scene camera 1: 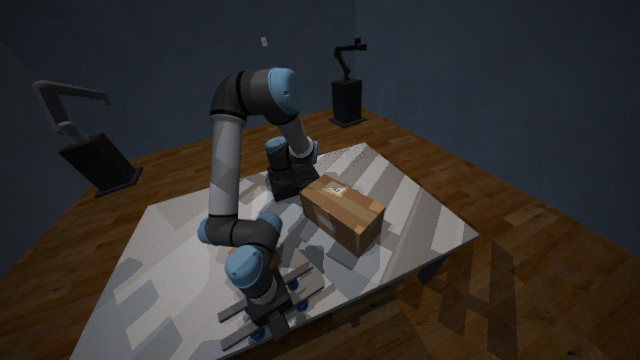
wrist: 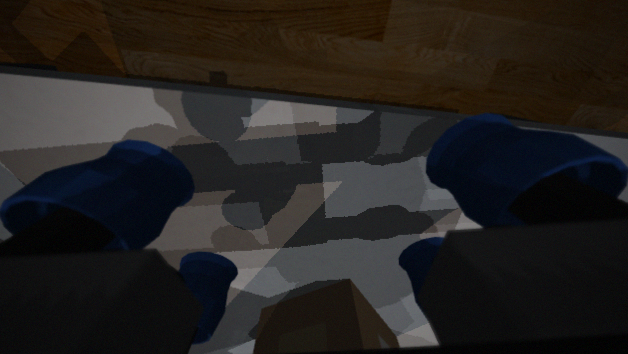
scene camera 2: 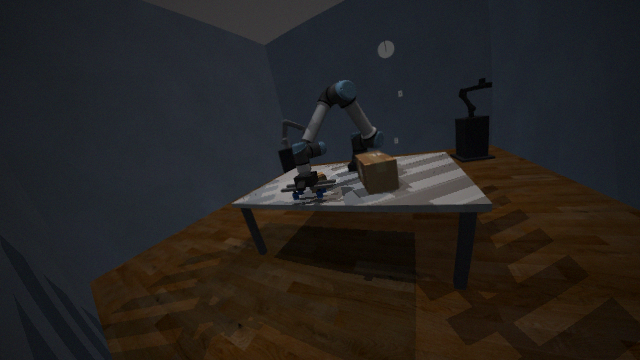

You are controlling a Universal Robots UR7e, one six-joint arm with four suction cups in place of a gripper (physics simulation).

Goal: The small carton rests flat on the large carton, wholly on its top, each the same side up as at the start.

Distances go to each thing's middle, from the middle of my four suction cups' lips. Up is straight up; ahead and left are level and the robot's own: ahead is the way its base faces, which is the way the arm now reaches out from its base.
Now: suction cup 20 cm past the small carton (wrist: 339,311) and 2 cm to the left of it. The rest, counted from my suction cup: large carton (scene camera 1: 354,220) 18 cm behind, 35 cm to the left, 3 cm above.
